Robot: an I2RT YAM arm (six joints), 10 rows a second.
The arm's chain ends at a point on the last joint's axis. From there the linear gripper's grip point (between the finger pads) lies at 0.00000 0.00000 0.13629 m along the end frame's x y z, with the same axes.
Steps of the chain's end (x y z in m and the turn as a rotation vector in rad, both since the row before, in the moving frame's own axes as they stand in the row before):
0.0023, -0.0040, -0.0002, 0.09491, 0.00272, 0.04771
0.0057, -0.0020, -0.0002, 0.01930, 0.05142, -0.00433
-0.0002, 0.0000, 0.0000, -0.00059, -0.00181, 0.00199
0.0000, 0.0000, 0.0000, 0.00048, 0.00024, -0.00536
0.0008, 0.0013, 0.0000, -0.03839, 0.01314, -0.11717
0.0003, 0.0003, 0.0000, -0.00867, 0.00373, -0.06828
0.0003, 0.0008, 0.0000, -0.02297, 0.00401, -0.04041
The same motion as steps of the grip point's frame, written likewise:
0.0030, -0.0169, -0.0008, 0.09491, 0.00272, 0.04771
0.0127, -0.0046, -0.0004, 0.01930, 0.05142, -0.00433
-0.0004, 0.0001, 0.0000, -0.00059, -0.00181, 0.00199
0.0000, -0.0001, 0.0000, 0.00048, 0.00024, -0.00536
0.0029, 0.0064, -0.0001, -0.03839, 0.01314, -0.11717
0.0008, 0.0015, 0.0000, -0.00867, 0.00373, -0.06828
0.0009, 0.0039, 0.0000, -0.02297, 0.00401, -0.04041

